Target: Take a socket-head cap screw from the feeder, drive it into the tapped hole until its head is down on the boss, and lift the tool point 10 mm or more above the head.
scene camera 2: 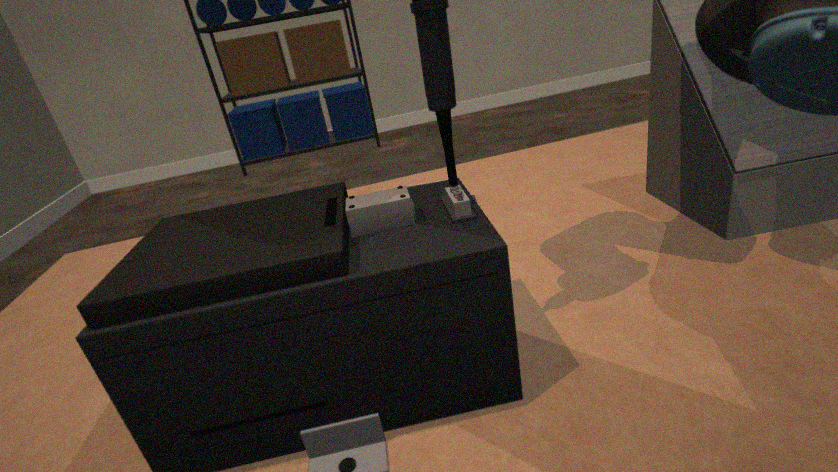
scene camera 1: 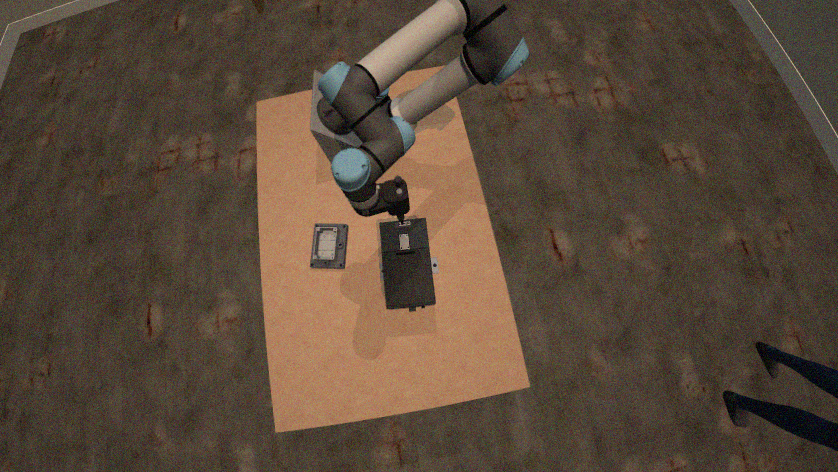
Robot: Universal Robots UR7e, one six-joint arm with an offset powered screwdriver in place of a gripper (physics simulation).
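Note:
The black screw feeder (scene camera 1: pixel 408 281) (scene camera 2: pixel 304 351) stands on the tan mat. A small pale block (scene camera 2: pixel 461 209) with tiny grey shapes on its top sits at the end of the feeder near the robot base. My screwdriver (scene camera 1: pixel 402 221) (scene camera 2: pixel 453 182) points down with its thin bit tip at the far end of this block's top, touching or just above it. Whether a screw is on the bit is too small to tell. A dark grey fixture plate (scene camera 1: pixel 342 257) holding a pale part (scene camera 1: pixel 326 243) lies left of the feeder in scene camera 1; the boss and tapped hole cannot be made out.
A pale box with dark dots (scene camera 1: pixel 404 240) (scene camera 2: pixel 381 211) stands on the feeder. A metal bracket (scene camera 1: pixel 434 265) (scene camera 2: pixel 345 436) is at its side. The grey robot pedestal (scene camera 2: pixel 691 146) stands behind. A person's legs (scene camera 1: pixel 791 416) show at lower right. A shelf rack (scene camera 2: pixel 234 95) is by the wall.

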